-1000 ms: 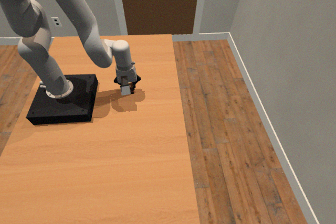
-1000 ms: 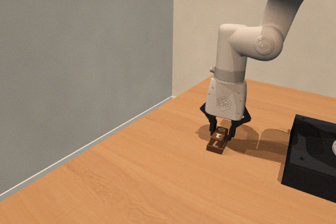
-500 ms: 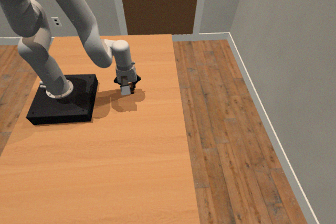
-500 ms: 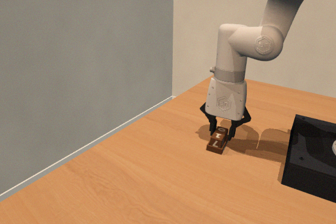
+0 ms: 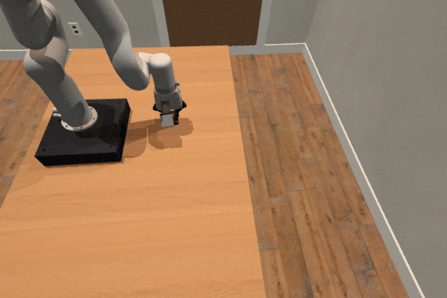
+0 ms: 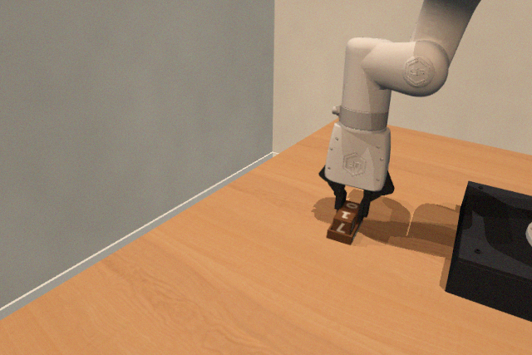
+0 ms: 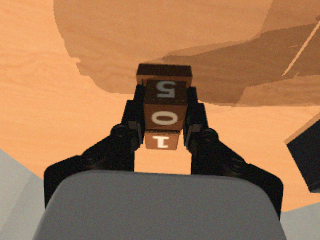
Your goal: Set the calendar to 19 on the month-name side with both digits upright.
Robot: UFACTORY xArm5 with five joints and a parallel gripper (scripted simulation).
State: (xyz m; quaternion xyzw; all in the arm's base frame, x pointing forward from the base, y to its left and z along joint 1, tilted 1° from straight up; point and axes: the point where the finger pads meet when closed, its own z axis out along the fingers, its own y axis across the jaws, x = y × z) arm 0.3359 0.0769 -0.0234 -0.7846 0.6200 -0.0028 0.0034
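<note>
The brown date cube is 1 cm below my hand. Also, from my hand: tray 2 cm to the left, 3 cm below.
</note>
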